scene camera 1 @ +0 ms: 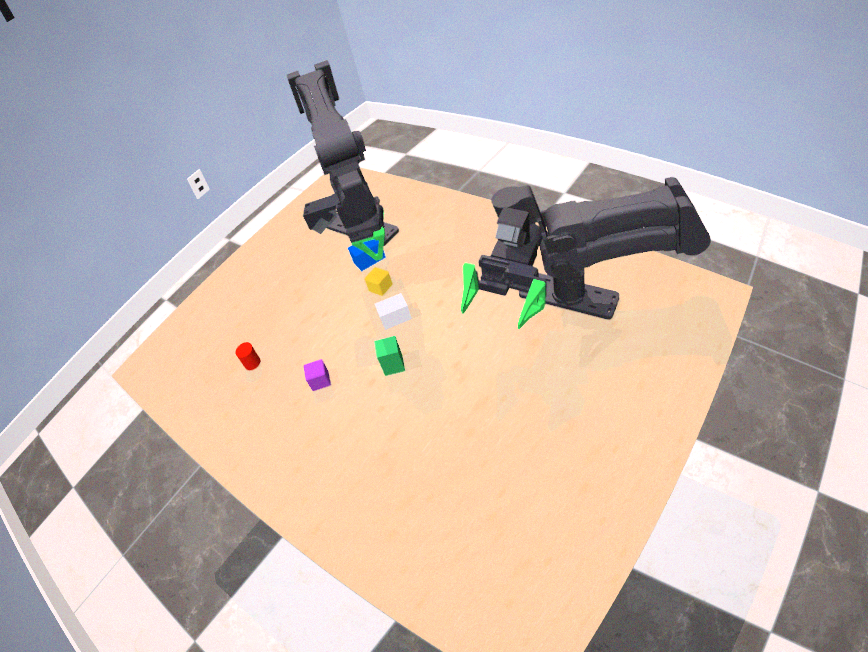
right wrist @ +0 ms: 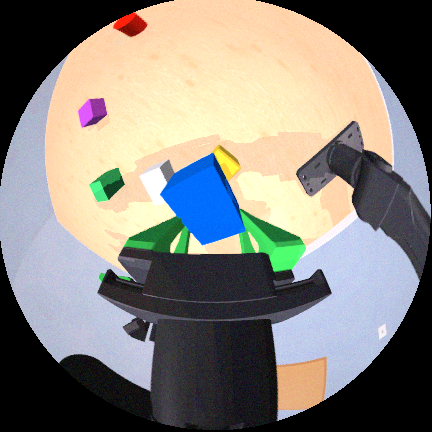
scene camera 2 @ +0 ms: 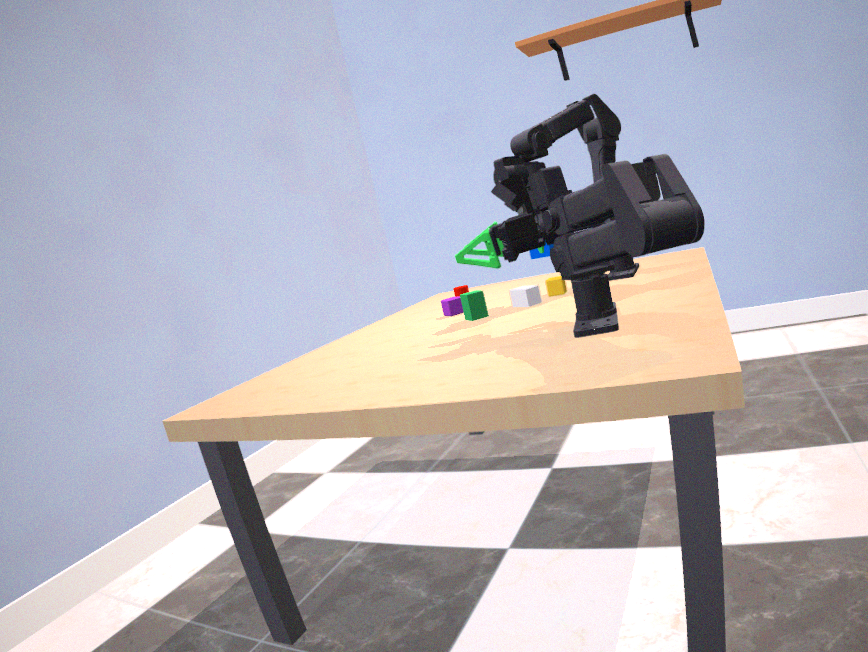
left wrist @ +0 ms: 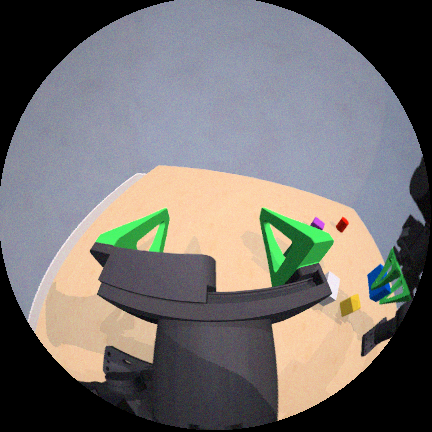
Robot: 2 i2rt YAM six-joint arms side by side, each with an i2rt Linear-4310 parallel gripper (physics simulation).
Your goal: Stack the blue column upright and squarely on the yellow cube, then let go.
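Note:
The blue column (scene camera 1: 357, 258) (scene camera 2: 538, 254) (left wrist: 375, 283) (right wrist: 204, 200) is held off the table between the fingers of my right gripper (scene camera 1: 372, 250) (right wrist: 214, 213), which is shut on it. The fingers partly cover it, and its exact tilt is hard to tell. The yellow cube (scene camera 1: 378, 281) (scene camera 2: 555, 285) (left wrist: 350, 305) (right wrist: 229, 163) sits on the table; the column is higher than it in scene camera 2 and partly covers it in the right wrist view. My left gripper (scene camera 1: 491, 317) (left wrist: 213, 212) is open and empty, raised above the table at the right in scene camera 1.
A white block (scene camera 1: 392, 310) (scene camera 2: 524, 296) (right wrist: 158, 180) sits close to the yellow cube. A green block (scene camera 1: 389, 355) (scene camera 2: 474, 305), a purple block (scene camera 1: 317, 375) and a red cylinder (scene camera 1: 247, 356) stand farther off on the table (scene camera 1: 449, 491).

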